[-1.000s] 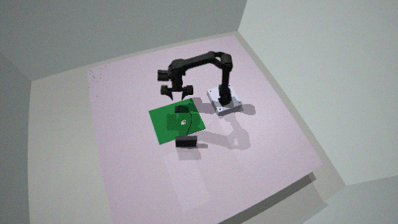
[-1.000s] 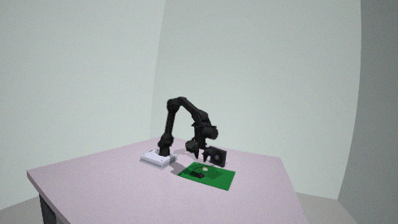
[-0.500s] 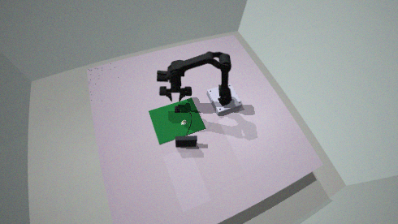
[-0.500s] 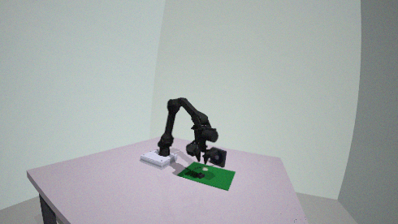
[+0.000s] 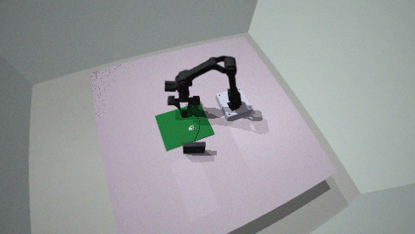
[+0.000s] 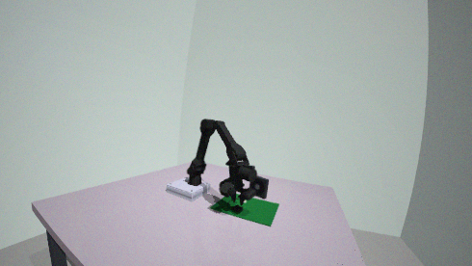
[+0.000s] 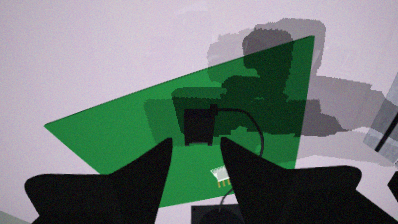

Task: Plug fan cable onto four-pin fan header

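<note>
My gripper tip is now 30 mm above the black fan plug and 10 mm to the right of it. Also, from my gripper tip: white four-pin fan header (110 mm to the left, 40 mm below); then green board (70 mm to the left, 60 mm below, 30 mm ahead); then black fan (240 mm to the left, 50 mm ahead, 20 mm above).
</note>
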